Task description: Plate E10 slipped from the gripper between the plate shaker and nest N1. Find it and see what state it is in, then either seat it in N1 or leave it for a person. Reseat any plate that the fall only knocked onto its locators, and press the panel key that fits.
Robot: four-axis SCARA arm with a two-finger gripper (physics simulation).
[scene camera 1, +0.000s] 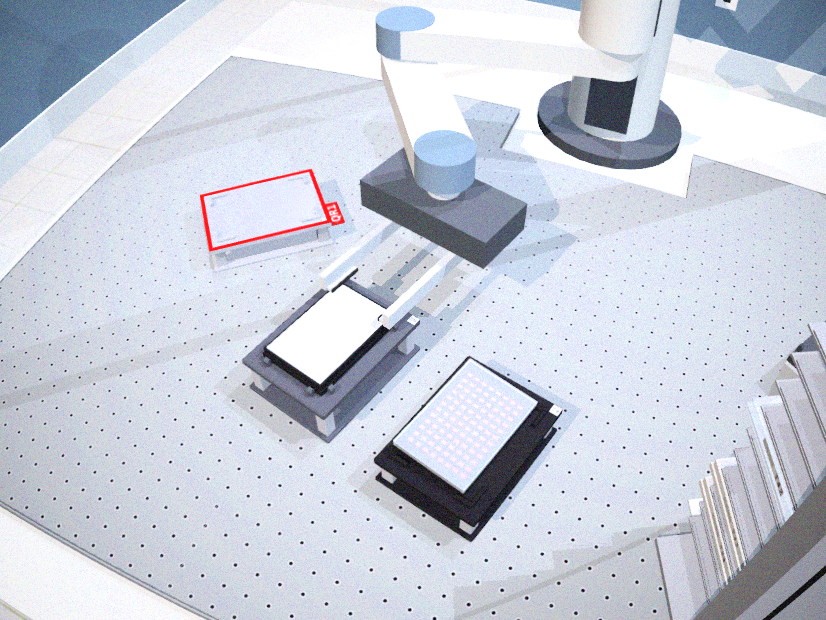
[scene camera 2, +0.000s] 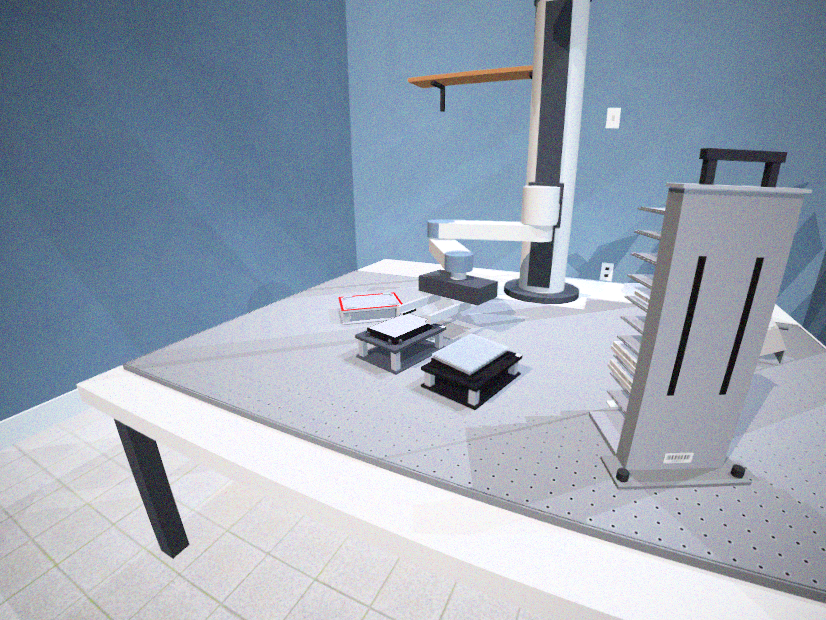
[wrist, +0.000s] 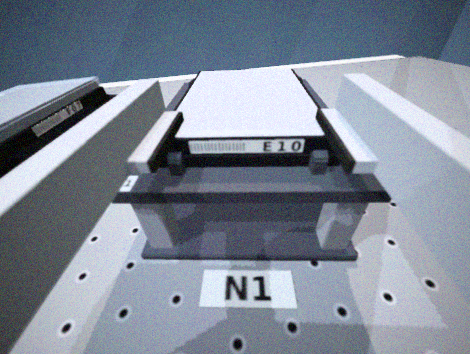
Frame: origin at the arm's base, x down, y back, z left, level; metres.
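Where they show: gripper, fingertip midpoint: (scene camera 1: 353, 301) (scene camera 2: 413, 315) (wrist: 248, 98); arm's base, link origin: (scene camera 1: 609, 125) (scene camera 2: 540, 292).
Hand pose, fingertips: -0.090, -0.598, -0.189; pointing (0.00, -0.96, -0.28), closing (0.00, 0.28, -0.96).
Observation:
Things, the pixels of their top centre, and the offset from my fingertips, as dx, dy, dz.
- Plate E10, top centre: (wrist: 245, 91) (scene camera 1: 330, 330) (scene camera 2: 401, 324) +0.009, -0.039, -0.010
- raised grey nest N1, top centre: (wrist: 245, 98) (scene camera 1: 330, 333) (scene camera 2: 401, 326) +0.014, -0.040, -0.010
- plate with pink wells, top centre: (scene camera 1: 467, 419) (scene camera 2: 471, 349) +0.012, -0.091, +0.164
- black nest, top centre: (scene camera 1: 471, 431) (scene camera 2: 473, 357) +0.028, -0.092, +0.170
Plate E10 (scene camera 1: 326, 335) (scene camera 2: 398, 325) (wrist: 250, 105) lies on the raised grey nest N1 (scene camera 1: 303, 400) (wrist: 250, 185). It looks level, with its white top up and its labelled end toward the arm; two small locators stand at that end. My gripper (scene camera 1: 363, 298) (wrist: 248, 98) is shut at its narrow setting and empty. Its fingertips are at the near end of E10, one by each side; whether they touch it cannot be told. The plate shaker and the panel keys cannot be made out.
A plate with pink wells (scene camera 1: 465, 425) (scene camera 2: 471, 354) sits on a black nest (scene camera 1: 497, 477) (scene camera 2: 475, 379) beside N1; whether it is fully seated is unclear. The red-rimmed QR1 stand (scene camera 1: 270, 241) (scene camera 2: 368, 315) is on N1's other side. A tall grey plate rack (scene camera 2: 723, 286) stands at the right.

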